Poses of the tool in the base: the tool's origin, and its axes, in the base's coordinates. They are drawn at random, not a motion.
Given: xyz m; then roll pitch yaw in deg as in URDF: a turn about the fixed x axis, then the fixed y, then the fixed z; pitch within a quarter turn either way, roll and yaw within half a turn.
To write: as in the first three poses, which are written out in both.
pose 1, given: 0.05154 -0.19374 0.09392 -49.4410 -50.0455 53.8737
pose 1, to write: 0.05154 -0.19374 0.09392 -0.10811 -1.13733 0.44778
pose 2, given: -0.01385 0.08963 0.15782 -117.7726 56.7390 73.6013
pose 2, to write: -0.01385 0.08963 0.15782 2.68990 -1.28278 -0.99426
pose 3, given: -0.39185 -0.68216 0.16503 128.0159 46.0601 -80.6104
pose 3, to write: -0.39185 -0.68216 0.16503 -2.51557 -1.01529 1.35445
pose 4, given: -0.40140 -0.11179 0.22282 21.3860 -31.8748 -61.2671
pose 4, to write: -0.40140 -0.11179 0.22282 -0.31295 -0.58972 -1.05733
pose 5, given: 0.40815 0.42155 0.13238 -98.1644 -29.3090 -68.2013
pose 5, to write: 0.40815 0.42155 0.13238 -1.95874 1.23729 -0.14740
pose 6, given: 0.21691 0.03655 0.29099 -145.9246 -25.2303 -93.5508
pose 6, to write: 0.21691 0.03655 0.29099 2.66474 0.56728 1.63728
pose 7, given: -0.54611 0.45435 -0.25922 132.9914 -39.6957 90.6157
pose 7, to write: -0.54611 0.45435 -0.25922 -2.44000 0.81355 -1.58283
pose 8, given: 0.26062 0.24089 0.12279 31.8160 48.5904 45.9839
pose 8, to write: 0.26062 0.24089 0.12279 -0.16223 0.96486 0.63176
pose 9, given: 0.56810 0.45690 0.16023 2.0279 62.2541 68.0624
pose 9, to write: 0.56810 0.45690 0.16023 -1.04792 0.37176 1.38301
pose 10, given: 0.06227 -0.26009 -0.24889 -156.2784 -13.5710 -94.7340
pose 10, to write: 0.06227 -0.26009 -0.24889 2.87056 0.39325 1.65776
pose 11, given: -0.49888 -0.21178 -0.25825 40.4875 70.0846 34.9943
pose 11, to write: -0.49888 -0.21178 -0.25825 0.43952 1.28046 -0.22517
